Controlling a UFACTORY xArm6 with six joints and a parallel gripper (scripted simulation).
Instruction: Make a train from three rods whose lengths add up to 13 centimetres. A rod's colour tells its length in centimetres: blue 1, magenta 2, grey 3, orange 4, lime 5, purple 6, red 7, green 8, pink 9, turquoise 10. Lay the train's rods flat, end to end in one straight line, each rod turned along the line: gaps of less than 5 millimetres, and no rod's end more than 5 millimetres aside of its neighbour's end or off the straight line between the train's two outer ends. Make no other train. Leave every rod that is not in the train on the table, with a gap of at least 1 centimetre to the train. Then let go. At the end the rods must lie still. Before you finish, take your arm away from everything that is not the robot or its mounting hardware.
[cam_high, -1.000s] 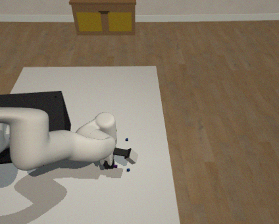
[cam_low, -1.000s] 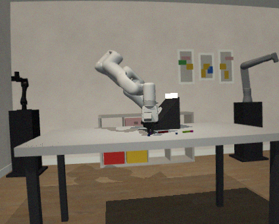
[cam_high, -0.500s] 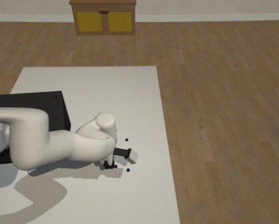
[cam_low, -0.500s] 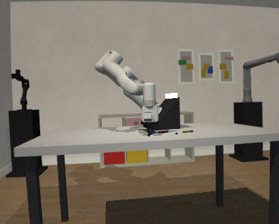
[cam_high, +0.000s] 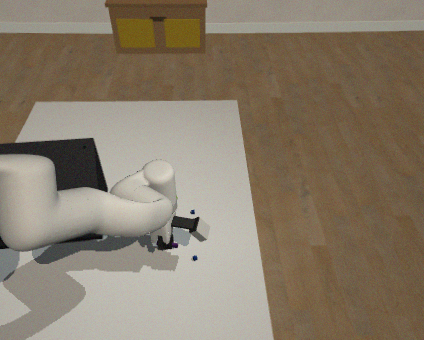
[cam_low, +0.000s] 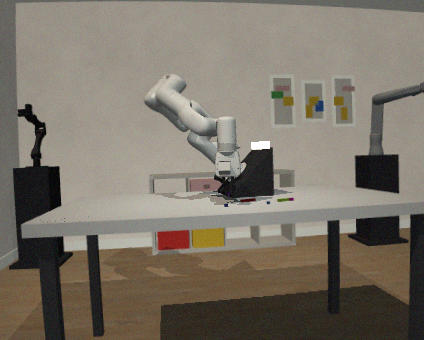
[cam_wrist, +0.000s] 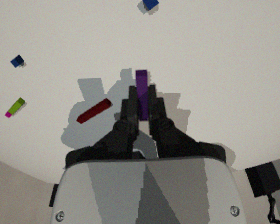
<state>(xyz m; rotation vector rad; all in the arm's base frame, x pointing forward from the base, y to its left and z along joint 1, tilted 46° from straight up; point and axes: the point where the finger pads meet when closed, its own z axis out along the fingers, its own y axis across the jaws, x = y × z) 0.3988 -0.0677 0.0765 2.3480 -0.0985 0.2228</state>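
The lime rod lies 220 mm to the left of my hand and 50 mm below it. Round my hand: magenta rod (10 mm behind, 260 mm to the left, 50 mm below); red rod (40 mm behind, 80 mm to the left, 50 mm below); purple rod (20 mm below).
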